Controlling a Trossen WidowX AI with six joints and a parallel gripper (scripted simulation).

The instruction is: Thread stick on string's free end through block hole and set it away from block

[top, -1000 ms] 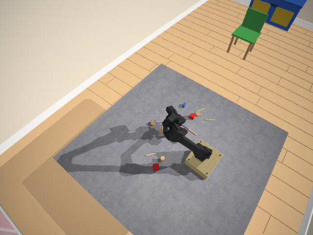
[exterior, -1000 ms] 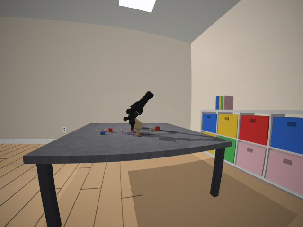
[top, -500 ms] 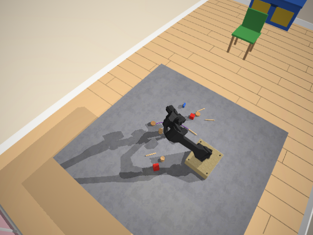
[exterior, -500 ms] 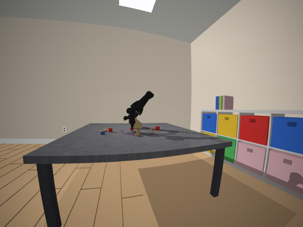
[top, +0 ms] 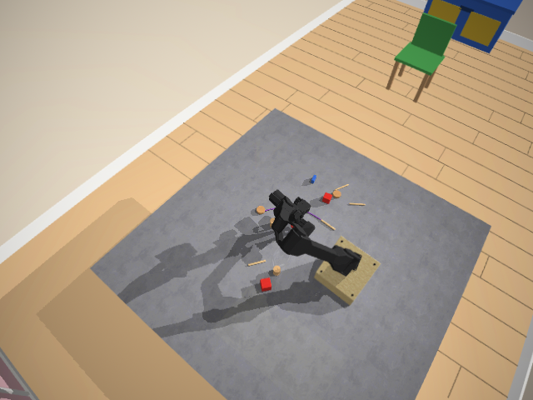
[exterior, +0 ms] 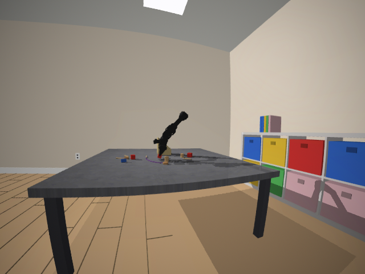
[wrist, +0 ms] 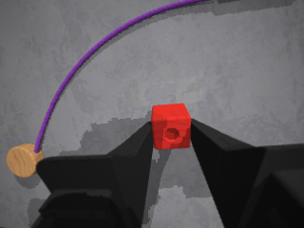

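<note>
Right now the stick on the string is 10 cm to the right of my gripper tip, 10 cm behind it and 3 cm below it. Round my gripper tip: round wooden button (18 cm ahead, 2 cm below); wooden cylinder (9 cm ahead, 4 cm to the left, 1 cm below); red wooden block (right at my gripper tip).
</note>
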